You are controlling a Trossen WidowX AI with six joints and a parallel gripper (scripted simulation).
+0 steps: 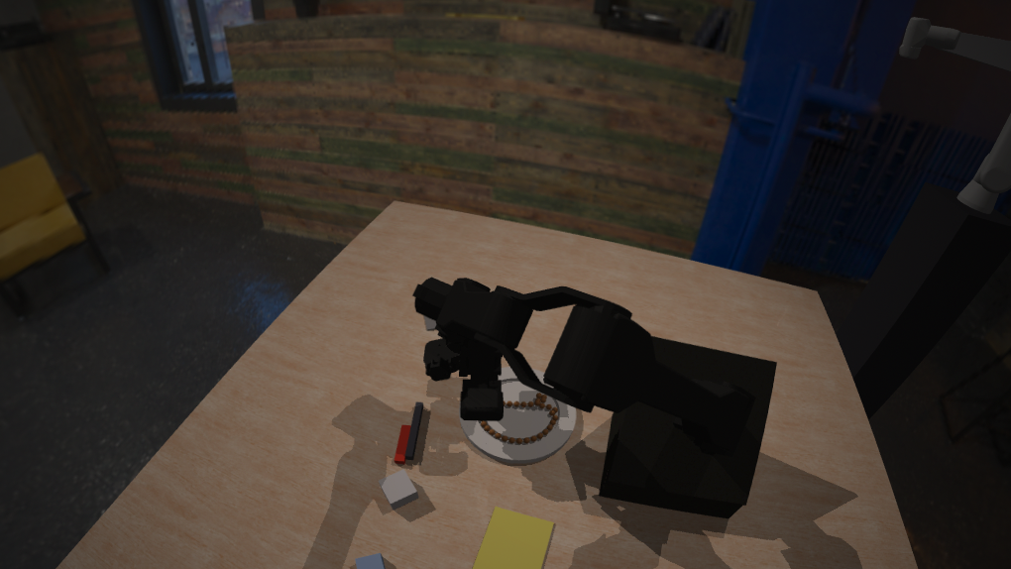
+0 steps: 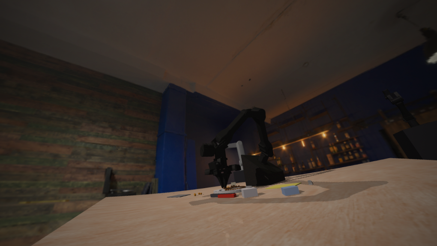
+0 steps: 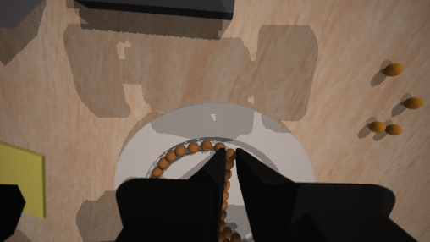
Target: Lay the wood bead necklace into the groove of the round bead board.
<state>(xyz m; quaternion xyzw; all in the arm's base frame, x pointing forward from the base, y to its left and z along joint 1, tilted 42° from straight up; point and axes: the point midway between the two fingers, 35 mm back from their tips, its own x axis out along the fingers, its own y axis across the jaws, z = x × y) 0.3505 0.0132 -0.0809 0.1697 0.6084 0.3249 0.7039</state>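
The round white bead board is 60 mm behind my gripper tip and 10 mm below it. Round my gripper tip: grey block: 80 mm ahead, 200 mm to the left, 10 mm below; then dark bar: 100 mm ahead, 100 mm to the left, 20 mm below; then pale cube: 200 mm behind, 120 mm to the right.
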